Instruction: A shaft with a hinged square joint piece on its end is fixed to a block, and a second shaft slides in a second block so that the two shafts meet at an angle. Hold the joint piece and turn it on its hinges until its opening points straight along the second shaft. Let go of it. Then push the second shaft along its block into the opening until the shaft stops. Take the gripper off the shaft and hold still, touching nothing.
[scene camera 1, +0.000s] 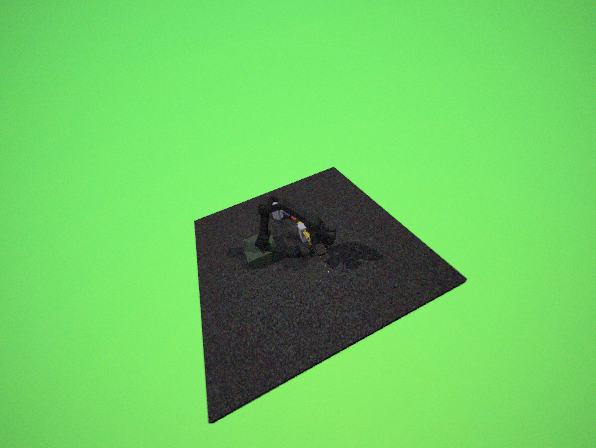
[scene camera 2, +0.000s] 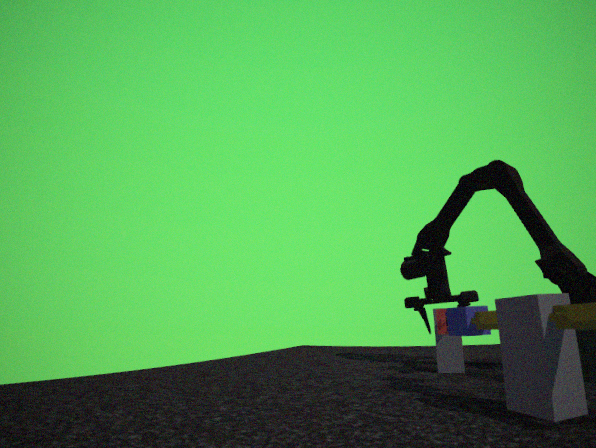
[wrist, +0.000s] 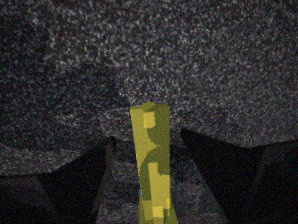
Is my gripper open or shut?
Open.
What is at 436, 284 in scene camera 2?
My gripper.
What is my gripper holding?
Nothing.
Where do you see my gripper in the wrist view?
148, 136
